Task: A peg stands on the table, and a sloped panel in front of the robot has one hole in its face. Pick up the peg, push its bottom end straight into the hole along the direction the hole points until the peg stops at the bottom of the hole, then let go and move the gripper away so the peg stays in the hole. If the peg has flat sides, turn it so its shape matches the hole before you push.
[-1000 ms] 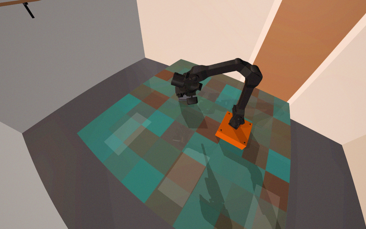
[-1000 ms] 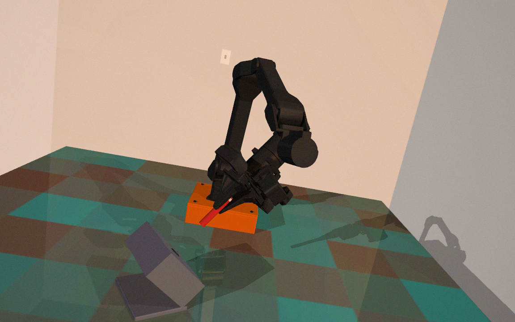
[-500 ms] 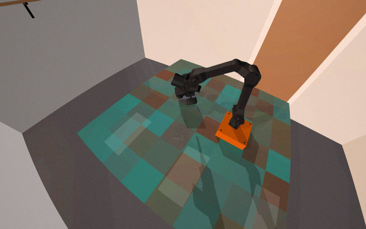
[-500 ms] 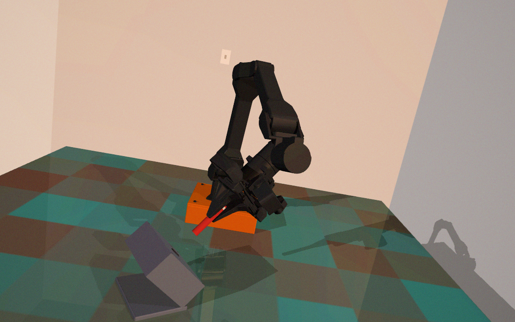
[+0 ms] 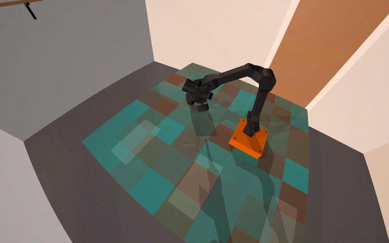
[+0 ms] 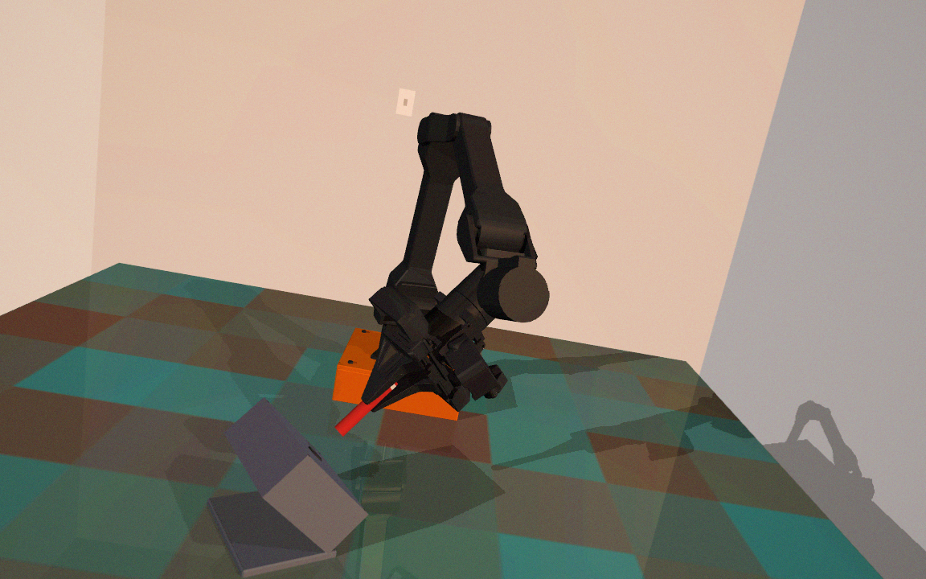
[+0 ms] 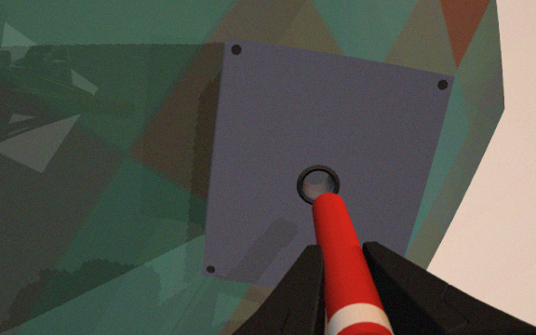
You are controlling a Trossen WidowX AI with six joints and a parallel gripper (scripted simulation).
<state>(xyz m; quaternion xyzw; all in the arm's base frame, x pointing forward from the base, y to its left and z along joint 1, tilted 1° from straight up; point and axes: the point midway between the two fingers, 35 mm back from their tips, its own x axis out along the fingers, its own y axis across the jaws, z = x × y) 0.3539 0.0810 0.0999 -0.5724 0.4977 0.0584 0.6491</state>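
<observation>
Now: the hole 30 mm ahead of my gripper tip, 40 mm to the right of it and 50 mm below it. From my gripper tip the other things lie so: grey sloped panel 50 mm ahead, 50 mm to the right, 70 mm below; then flat foot plate 60 mm ahead, 70 mm to the right, 130 mm below; then red round peg 10 mm behind, 10 mm to the left, 10 mm above.
</observation>
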